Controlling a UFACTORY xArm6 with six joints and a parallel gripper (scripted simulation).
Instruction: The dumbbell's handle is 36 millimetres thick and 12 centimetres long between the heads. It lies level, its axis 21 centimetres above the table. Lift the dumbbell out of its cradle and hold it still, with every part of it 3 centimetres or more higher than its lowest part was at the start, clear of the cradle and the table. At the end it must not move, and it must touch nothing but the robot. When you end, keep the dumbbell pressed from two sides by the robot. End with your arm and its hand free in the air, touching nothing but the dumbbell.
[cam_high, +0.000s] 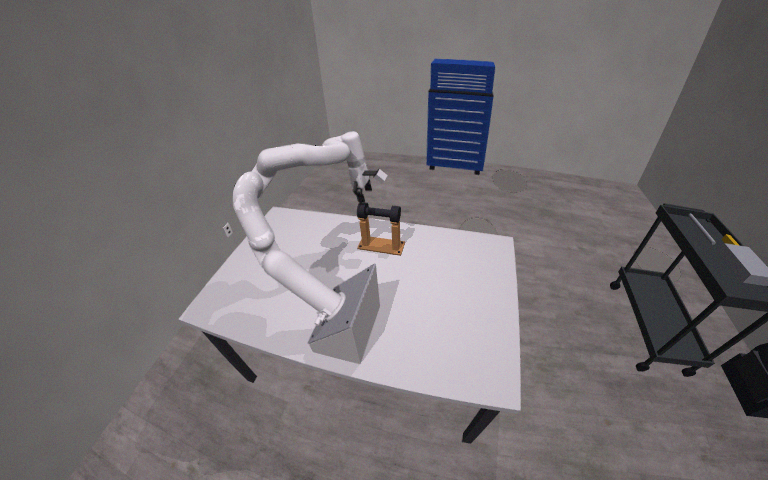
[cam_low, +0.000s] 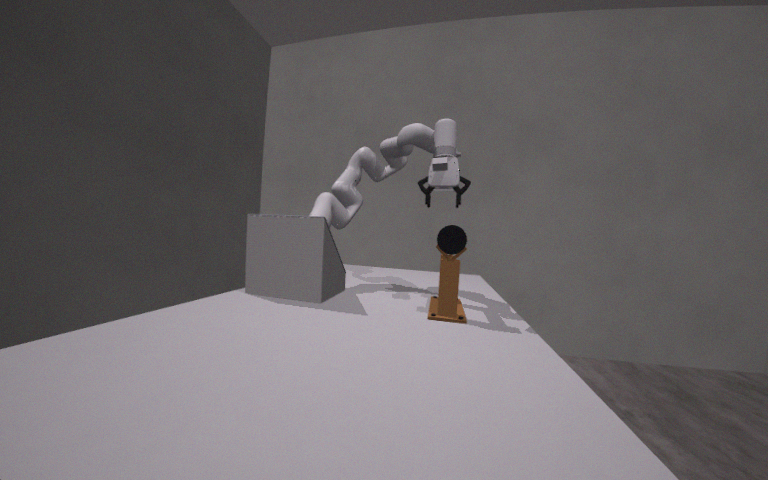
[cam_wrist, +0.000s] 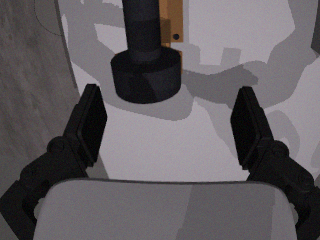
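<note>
The dumbbell lies 11 cm below my hand, 5 cm to the right of it and 3 cm ahead of it. Also, from my hand: cradle 24 cm below, 5 cm to the right, 3 cm ahead.
</note>
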